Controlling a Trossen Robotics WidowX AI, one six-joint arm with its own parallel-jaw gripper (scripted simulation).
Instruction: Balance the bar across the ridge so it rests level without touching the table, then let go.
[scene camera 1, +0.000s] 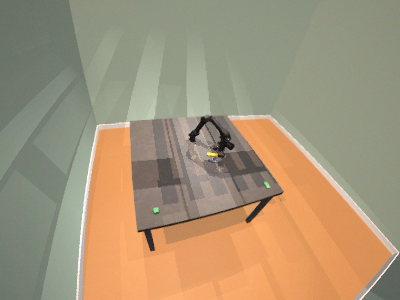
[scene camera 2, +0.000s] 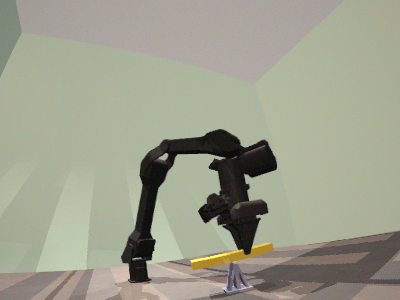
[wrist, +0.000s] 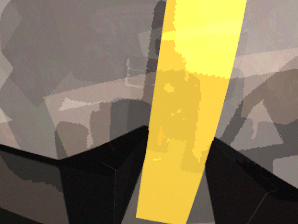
Scene:
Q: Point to my gripper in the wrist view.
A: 177, 138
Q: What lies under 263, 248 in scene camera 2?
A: A yellow bar.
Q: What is my gripper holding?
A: A yellow bar.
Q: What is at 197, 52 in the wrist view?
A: A yellow bar.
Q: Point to my gripper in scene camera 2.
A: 244, 253

